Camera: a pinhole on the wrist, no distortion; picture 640 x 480 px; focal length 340.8 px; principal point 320.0 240.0 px. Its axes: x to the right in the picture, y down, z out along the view. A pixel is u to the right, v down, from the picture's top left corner.
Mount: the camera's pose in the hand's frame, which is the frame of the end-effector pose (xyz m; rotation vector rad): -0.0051 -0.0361 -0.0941 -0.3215 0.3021 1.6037
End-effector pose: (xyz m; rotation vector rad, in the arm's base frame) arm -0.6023 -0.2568 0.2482 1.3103 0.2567 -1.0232
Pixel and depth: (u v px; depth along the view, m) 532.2 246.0 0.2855
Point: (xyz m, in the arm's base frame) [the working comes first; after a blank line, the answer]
In the camera's frame: 0.1778 0.0050 0.2855

-0.4801 -0.3535 0.4550
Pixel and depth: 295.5 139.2 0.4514
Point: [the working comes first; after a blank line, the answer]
In the camera's frame: -0.0325 -0.1335 0.4514

-0.5761 -0.6172 0.3446
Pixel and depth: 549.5 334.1 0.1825
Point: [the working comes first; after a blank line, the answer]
In the camera's frame: 0.1229 0.0504 0.1825

-0.5432 -0.2617 0.3979
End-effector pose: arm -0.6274 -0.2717 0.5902 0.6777 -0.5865 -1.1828
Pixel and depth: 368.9 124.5 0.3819
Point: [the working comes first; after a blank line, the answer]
In the camera's frame: 0.0548 -0.1294 0.3819

-0.6628 -0.3808 0.8805
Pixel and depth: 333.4 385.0 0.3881
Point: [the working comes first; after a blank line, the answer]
In the camera's frame: 0.0153 0.1651 0.3881

-0.7906 -0.1157 0.8387
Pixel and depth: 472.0 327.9 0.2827
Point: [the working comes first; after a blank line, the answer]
In the camera's frame: 0.1261 0.0729 0.2827

-0.6224 -0.1621 0.8006
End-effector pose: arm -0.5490 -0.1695 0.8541 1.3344 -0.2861 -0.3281
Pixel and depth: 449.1 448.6 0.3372
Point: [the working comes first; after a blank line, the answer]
In the camera's frame: 0.1277 0.2064 0.3372

-0.8074 -0.1917 1.0810
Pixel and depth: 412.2 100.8 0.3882
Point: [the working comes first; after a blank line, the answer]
In the camera's frame: 0.1050 -0.1586 0.3882

-0.4926 -0.3812 1.1174
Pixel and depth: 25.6 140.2 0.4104
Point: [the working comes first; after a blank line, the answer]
In the camera's frame: -0.3545 -0.1202 0.4104

-0.6115 -0.6361 0.7513
